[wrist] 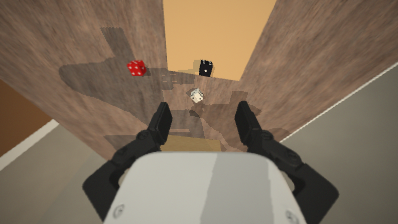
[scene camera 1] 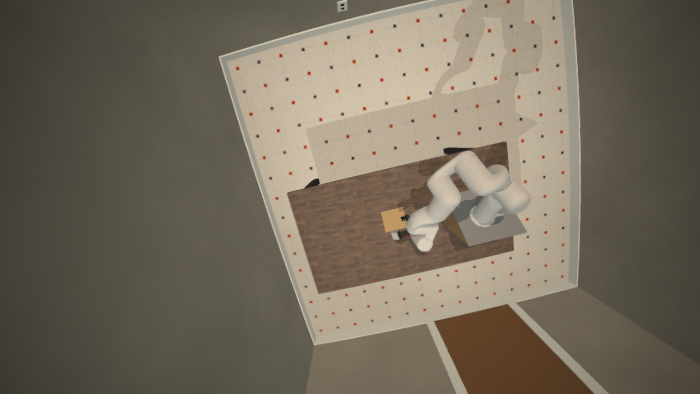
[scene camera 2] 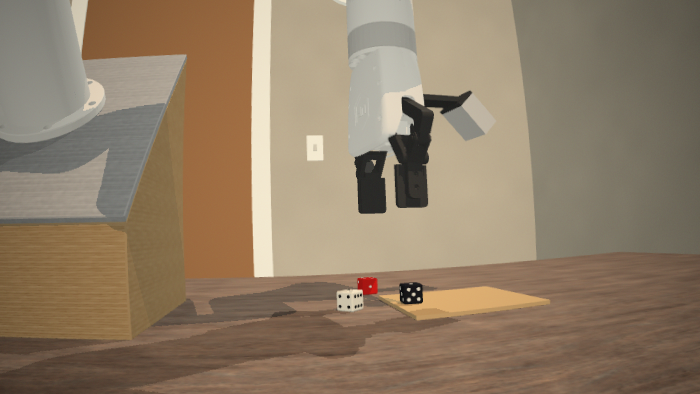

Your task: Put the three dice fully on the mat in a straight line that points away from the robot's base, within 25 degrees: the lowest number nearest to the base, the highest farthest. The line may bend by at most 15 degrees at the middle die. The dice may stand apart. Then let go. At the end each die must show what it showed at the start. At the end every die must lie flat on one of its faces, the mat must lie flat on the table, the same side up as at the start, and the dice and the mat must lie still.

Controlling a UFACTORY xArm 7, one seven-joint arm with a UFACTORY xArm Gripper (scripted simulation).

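Mat [scene camera 2: 436, 304], my gripper [scene camera 2: 390, 210]. Gripper [wrist: 202, 109] too.
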